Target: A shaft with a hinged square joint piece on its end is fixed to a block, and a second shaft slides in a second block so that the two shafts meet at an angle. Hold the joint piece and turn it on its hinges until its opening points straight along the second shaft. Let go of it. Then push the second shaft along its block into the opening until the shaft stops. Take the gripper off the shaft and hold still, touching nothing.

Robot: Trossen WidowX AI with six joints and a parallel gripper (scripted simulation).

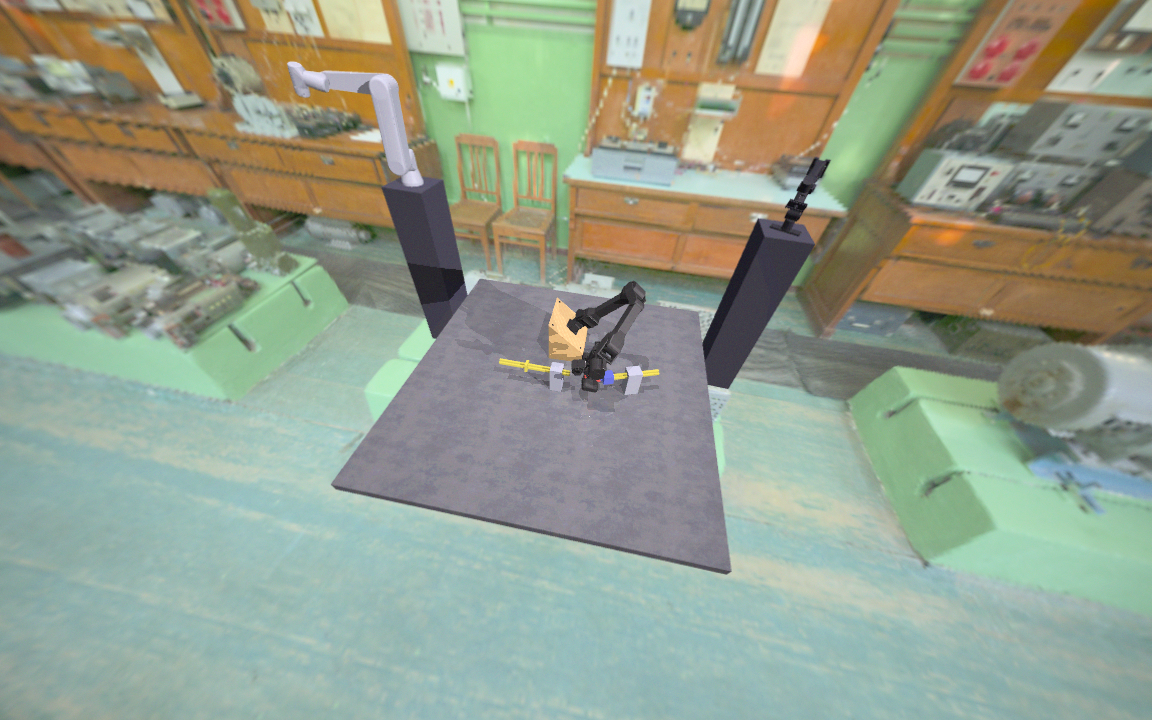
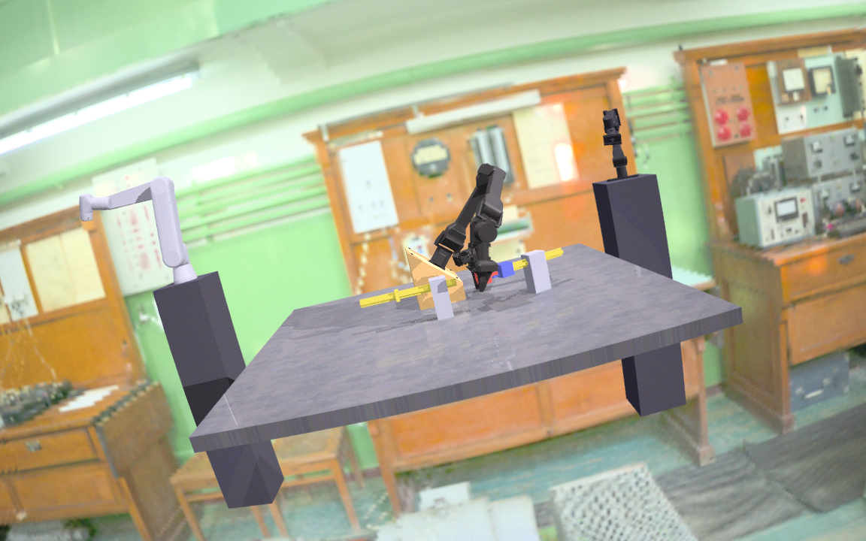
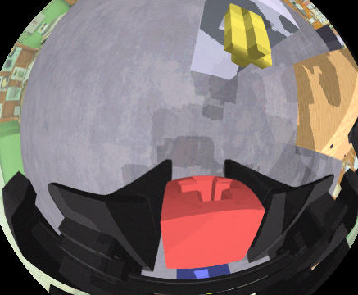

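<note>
The red square joint piece is 2 cm to the left of my gripper tip and 4 cm above it.
</note>
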